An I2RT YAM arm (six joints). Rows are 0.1 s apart.
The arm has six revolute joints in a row. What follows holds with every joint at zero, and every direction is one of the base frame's. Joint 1 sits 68.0 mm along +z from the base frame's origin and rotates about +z. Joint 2 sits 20.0 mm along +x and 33.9 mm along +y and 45.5 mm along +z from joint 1 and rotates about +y. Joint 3 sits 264.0 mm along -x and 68.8 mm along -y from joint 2 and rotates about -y. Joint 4 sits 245.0 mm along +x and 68.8 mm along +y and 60.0 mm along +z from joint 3 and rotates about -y. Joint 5 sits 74.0 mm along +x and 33.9 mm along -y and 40.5 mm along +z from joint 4 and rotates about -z. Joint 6 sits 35.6 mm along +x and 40.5 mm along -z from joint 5 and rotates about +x. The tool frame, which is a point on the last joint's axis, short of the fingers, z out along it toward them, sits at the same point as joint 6; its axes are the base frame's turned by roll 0.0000, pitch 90.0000 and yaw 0.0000 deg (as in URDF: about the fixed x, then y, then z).
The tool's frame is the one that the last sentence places.
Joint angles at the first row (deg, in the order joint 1, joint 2, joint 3, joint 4, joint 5, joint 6):
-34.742, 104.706, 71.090, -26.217, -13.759, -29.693
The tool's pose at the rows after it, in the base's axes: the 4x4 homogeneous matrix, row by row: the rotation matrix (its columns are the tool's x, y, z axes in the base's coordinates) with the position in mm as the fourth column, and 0 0 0 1 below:
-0.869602, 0.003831, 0.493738, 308.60; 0.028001, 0.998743, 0.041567, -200.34; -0.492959, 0.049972, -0.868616, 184.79; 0, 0, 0, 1
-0.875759, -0.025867, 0.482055, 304.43; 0.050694, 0.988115, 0.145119, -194.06; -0.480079, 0.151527, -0.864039, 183.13; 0, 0, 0, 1
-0.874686, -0.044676, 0.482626, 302.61; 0.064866, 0.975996, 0.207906, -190.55; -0.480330, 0.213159, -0.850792, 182.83; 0, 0, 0, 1
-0.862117, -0.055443, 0.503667, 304.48; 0.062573, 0.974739, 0.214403, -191.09; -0.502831, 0.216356, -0.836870, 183.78; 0, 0, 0, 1
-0.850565, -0.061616, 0.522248, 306.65; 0.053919, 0.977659, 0.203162, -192.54; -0.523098, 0.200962, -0.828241, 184.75; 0, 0, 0, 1
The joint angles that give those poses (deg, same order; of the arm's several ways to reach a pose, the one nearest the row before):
-34.741, 104.706, 71.155, -32.708, -18.392, -29.867
-34.742, 104.705, 71.155, -36.513, -23.201, -29.846
-34.742, 104.706, 71.156, -38.349, -26.480, -29.824
-34.741, 104.705, 71.154, -37.233, -27.594, -29.758
-34.742, 104.707, 71.156, -35.725, -27.682, -29.824

